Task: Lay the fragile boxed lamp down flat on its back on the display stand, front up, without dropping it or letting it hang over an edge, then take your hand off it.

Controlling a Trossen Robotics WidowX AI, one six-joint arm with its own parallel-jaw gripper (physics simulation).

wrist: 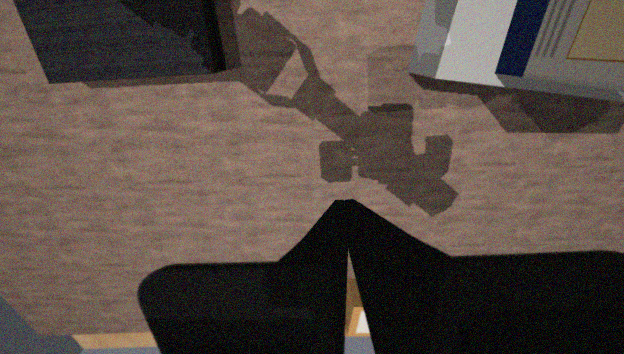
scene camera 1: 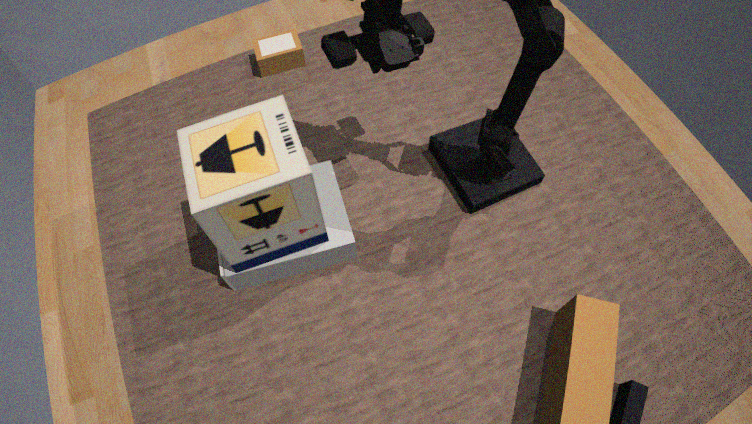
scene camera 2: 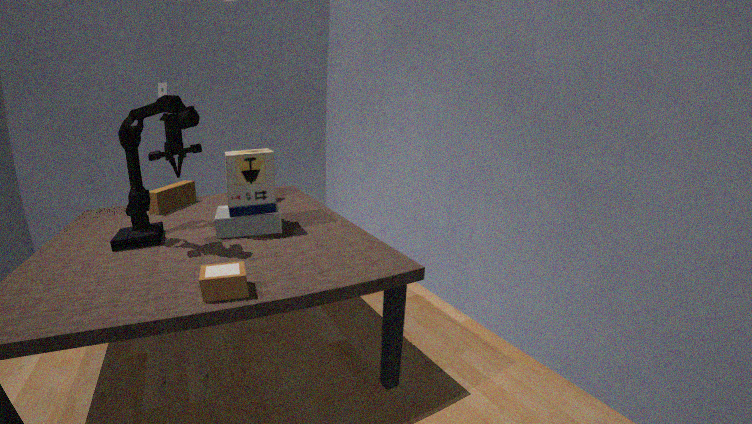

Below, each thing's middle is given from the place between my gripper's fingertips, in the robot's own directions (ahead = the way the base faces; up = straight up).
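The boxed lamp (scene camera 1: 250,188) is 140 mm to the left of my hand, 260 mm ahead of it and 60 mm below it. There's also a display stand (scene camera 1: 341,246), and that's 240 mm ahead of my hand, 130 mm to the left of it and 200 mm below it. Of these, going by their middles, the boxed lamp is the nearest to my hand.
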